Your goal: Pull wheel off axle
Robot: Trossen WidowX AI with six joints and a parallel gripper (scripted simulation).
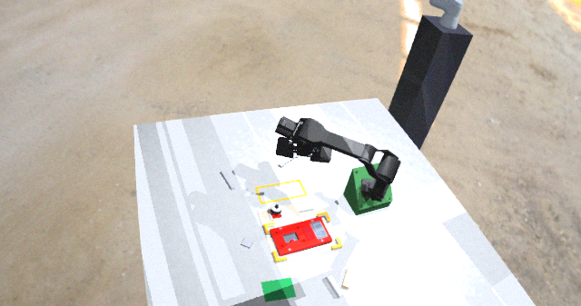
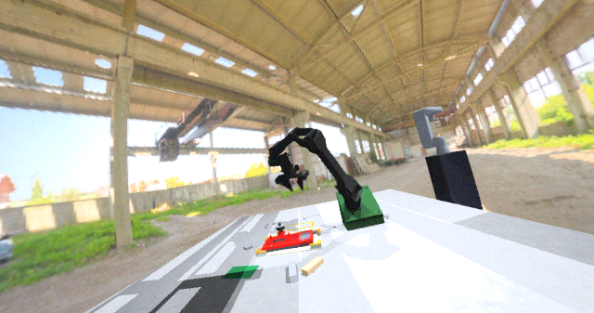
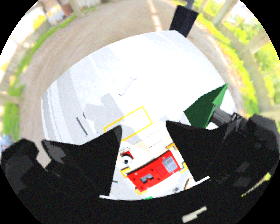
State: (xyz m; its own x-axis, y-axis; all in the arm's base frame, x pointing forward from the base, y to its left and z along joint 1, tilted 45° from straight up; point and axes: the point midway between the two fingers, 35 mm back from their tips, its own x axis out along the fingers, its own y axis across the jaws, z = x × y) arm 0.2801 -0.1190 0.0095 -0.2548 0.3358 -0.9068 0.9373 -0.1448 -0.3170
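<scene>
Now: the wheel 15 cm below my gripper tip, 10 cm to the left of it and 10 cm ahead of it. The rest, counted from my gripper tip: tan block (40 cm to the left, 18 cm below, 9 cm behind); then upright axle (16 cm below, 10 cm to the left, 10 cm ahead).
</scene>
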